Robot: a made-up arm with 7 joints.
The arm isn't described. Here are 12 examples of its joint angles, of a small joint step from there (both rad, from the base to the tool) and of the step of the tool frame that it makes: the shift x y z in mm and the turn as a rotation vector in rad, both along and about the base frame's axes.
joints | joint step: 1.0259 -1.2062 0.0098 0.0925 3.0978 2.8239 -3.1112 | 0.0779 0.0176 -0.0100 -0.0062 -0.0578 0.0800 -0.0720
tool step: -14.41 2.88 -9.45 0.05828 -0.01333 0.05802
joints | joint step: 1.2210 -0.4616 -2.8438 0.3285 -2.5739 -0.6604 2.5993 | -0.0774 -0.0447 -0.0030 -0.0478 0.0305 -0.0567 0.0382
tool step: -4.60 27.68 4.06 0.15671 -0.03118 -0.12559
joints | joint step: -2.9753 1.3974 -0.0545 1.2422 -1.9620 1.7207 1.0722 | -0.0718 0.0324 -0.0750 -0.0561 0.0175 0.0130 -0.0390
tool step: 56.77 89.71 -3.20 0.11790 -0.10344 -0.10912
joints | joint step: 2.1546 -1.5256 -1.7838 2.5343 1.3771 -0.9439 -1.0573 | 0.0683 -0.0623 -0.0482 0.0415 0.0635 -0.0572 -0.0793
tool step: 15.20 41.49 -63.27 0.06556 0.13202 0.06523
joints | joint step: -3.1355 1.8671 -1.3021 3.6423 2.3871 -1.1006 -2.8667 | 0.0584 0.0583 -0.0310 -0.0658 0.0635 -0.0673 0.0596
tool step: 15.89 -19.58 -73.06 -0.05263 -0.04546 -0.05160
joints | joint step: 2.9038 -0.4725 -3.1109 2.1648 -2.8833 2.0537 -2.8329 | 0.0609 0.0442 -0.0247 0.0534 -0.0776 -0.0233 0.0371
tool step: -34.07 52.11 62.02 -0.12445 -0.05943 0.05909
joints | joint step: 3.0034 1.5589 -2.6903 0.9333 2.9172 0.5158 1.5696 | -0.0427 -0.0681 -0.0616 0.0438 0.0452 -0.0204 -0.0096
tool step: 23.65 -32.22 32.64 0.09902 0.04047 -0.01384
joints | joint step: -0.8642 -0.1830 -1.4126 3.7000 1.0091 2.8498 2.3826 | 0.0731 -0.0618 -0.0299 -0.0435 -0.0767 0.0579 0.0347
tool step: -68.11 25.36 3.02 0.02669 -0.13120 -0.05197
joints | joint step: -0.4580 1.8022 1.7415 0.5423 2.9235 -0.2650 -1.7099 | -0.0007 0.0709 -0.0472 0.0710 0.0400 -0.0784 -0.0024
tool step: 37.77 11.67 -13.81 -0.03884 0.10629 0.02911
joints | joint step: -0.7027 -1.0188 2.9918 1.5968 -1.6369 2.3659 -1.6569 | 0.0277 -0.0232 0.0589 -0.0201 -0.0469 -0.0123 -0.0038
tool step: -36.97 -38.35 -32.91 -0.06330 -0.01553 0.09915
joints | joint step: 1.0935 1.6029 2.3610 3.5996 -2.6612 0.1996 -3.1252 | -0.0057 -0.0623 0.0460 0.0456 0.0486 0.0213 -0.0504
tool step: 11.31 -11.74 28.21 0.03149 0.04489 -0.03360
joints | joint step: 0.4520 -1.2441 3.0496 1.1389 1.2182 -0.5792 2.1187 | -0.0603 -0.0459 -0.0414 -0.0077 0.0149 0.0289 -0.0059
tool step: 17.05 67.08 -18.50 0.03921 -0.05253 -0.08800
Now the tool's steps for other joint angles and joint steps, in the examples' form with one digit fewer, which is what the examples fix.
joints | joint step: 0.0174 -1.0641 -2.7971 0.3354 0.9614 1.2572 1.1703 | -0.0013 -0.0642 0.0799 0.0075 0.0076 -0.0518 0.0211
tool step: 24.1 -22.8 5.4 -0.0264 -0.0283 0.0517
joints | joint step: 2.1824 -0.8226 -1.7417 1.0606 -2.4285 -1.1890 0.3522 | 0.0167 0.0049 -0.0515 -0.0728 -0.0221 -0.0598 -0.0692
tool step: -25.5 -1.8 -37.2 0.0046 0.0220 0.1031
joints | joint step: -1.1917 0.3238 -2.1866 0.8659 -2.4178 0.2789 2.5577 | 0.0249 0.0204 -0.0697 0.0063 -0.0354 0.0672 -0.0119
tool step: 3.9 27.6 25.8 0.0871 0.0667 -0.0446
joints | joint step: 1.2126 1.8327 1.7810 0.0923 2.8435 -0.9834 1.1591 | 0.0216 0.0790 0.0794 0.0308 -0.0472 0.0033 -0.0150
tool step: -14.4 9.6 17.4 -0.0459 0.1461 -0.0450
